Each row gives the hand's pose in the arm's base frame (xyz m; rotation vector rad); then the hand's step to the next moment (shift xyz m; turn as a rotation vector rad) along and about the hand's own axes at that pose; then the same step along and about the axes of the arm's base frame.
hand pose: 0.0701 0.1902 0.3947 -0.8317 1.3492 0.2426
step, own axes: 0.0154 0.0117 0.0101 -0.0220 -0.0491 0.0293
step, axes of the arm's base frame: 0.0044 0.0101 -0.0188 0.0464 -0.0087 0.0390
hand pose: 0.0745 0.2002 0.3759 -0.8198 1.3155 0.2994
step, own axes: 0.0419 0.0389 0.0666 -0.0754 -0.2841 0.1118
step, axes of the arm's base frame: 0.0356 0.0618 -0.0512 0.2399 -0.1021 0.1758
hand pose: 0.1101 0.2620 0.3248 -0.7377 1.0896 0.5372
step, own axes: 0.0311 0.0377 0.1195 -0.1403 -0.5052 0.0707
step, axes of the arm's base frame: 0.0555 0.1164 -0.0065 0.3486 -0.2792 0.2836
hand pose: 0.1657 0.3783 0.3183 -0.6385 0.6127 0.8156
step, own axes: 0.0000 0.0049 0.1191 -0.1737 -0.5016 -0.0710
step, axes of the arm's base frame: 0.0252 0.0879 0.0765 0.2930 -0.3941 0.2136
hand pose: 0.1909 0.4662 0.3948 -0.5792 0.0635 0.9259
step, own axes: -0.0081 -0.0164 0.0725 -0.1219 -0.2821 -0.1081
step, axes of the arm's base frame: -0.0062 0.0225 0.0710 0.1630 -0.2733 0.0695
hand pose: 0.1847 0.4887 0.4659 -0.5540 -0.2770 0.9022
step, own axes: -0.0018 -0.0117 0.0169 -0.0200 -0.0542 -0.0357
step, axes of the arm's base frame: -0.0009 -0.0015 0.0206 0.0401 -0.0548 0.0010
